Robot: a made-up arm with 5 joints.
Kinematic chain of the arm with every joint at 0, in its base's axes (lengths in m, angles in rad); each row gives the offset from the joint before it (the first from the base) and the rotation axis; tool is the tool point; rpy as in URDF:
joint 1: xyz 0.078 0 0.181 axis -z
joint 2: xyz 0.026 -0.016 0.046 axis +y
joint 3: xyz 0.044 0 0.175 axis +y
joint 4: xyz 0.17 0 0.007 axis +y
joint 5: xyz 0.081 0.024 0 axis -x
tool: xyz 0 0 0 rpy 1.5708 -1.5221 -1.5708
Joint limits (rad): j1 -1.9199..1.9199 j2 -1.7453..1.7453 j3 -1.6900..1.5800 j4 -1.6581..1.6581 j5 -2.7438..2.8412
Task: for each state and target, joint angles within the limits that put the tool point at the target. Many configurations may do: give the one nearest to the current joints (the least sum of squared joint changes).
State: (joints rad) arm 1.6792 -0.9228 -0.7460 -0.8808 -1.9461
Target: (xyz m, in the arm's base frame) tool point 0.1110 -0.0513 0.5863
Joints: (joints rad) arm 1.1307 -0.7179 -0.0056 -0.9253 -1.9461
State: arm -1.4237 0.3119 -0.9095 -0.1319 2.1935
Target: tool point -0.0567 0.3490 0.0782
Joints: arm -1.9178 1.1306 -0.3024 0.0644 2.1935
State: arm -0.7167 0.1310 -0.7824 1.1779 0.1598
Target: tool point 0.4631 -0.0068 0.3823
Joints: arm 0.0384 0.5643 -0.9323 0.8385 0.1598
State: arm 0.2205 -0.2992 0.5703 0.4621 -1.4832
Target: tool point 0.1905 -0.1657 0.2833
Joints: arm 1.0143 -0.4321 0.7998 0.5947 -1.4832
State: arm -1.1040 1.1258 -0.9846 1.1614 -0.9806
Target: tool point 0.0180 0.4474 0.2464
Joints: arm -1.6864 1.2090 -1.2999 0.3891 -0.9806
